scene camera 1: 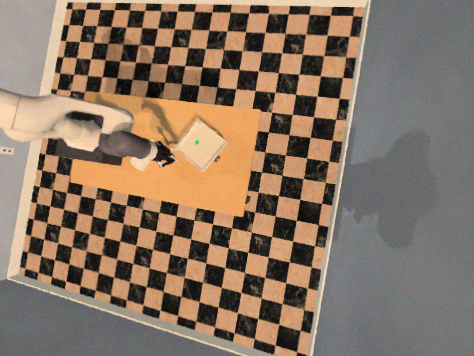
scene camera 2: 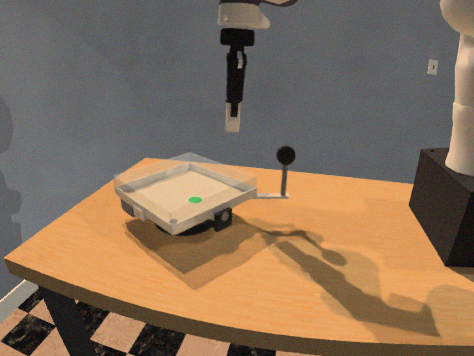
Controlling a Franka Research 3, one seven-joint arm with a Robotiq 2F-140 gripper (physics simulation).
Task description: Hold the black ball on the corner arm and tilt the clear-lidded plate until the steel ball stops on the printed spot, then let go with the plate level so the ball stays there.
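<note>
The square clear-lidded plate (scene camera 1: 212, 131) (scene camera 2: 218, 210) sits on its dark pivot base, about level, in the middle of the wooden table (scene camera 1: 199, 191) (scene camera 2: 114, 275). The green printed spot (scene camera 1: 197, 142) (scene camera 2: 194, 199) is near its centre. I see no steel ball in either view. The black ball (scene camera 2: 286, 155) stands on an upright rod on the corner arm (scene camera 2: 271, 196); in the overhead view my hand hides it. My gripper (scene camera 1: 167, 157) (scene camera 2: 232, 124) is shut and empty. It points down, well above the table, higher than the ball and a little to its left in the side view.
The robot's black pedestal (scene camera 1: 65, 151) (scene camera 2: 440, 206) stands on the table at the arm's end. The table's curved front edge runs close to the side camera. Checkered floor surrounds the table.
</note>
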